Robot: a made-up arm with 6 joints.
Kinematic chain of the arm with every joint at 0, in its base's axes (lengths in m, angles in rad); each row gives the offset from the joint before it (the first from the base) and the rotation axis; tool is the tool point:
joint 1: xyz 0 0 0.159 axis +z
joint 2: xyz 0 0.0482 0 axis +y
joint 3: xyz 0 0 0.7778 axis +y
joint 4: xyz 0 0 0.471 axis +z
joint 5: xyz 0 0 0 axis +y
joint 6: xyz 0 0 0.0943 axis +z
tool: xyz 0 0 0
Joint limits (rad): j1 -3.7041..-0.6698 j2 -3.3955..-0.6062 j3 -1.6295..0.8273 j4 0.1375..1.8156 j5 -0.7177..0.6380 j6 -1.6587..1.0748
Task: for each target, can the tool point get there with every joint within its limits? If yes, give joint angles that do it. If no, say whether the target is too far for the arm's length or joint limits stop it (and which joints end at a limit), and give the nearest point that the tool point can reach.
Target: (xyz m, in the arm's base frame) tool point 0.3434 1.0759 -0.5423
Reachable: yes | joints -1.8268 -2.0149 -0.3107 0.4497 0.2873 -1.0961
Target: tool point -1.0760 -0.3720 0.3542
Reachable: no: joint limits stop it (at a limit: joint 2, joint 3, joint 4) | nearest point -0.6566 -0.2270 -0.3695 | short by 0.849 m
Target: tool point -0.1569 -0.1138 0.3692
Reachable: no: joint limits stop it (at a limit: joint 1, joint 2, joint 3, joint 5) | nearest point -0.6386 0.5374 0.4186 | short by 0.812 m
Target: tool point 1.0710 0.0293 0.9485
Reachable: yes | joints -3.0831 -0.9377 0.0929 0.2971 -0.5669 -0.7786
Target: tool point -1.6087 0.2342 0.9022
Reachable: no: too far | nearest point -0.9234 0.7136 0.7756 | short by 0.846 m
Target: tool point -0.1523 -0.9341 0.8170
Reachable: no: joint limits stop it (at a limit: joint 1, joint 3, joint 5) | nearest point 0.4462 -0.4023 1.2137 | short by 0.894 m
